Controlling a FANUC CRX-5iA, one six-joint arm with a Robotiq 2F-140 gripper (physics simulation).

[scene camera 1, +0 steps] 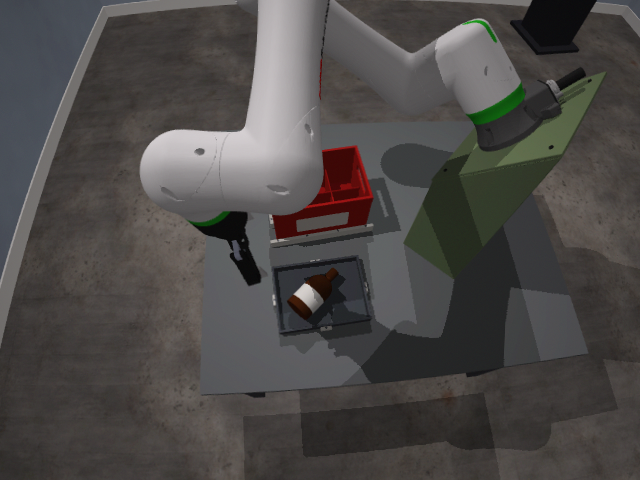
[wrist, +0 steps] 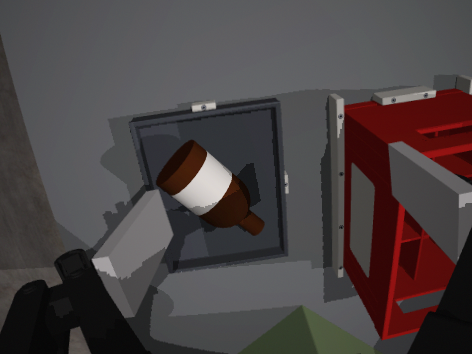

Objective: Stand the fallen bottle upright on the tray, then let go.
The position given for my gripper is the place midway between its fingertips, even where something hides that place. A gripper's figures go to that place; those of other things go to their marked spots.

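A brown bottle (scene camera 1: 311, 295) and a pale rail (scene camera 1: 356, 229) are 0.27 m apart, going by their marked spots. My gripper (scene camera 1: 254, 247) is 0.83 m from the lens. The bottle is 0.99 m from the lens, and for the rail it is 1.13 m from the lens.
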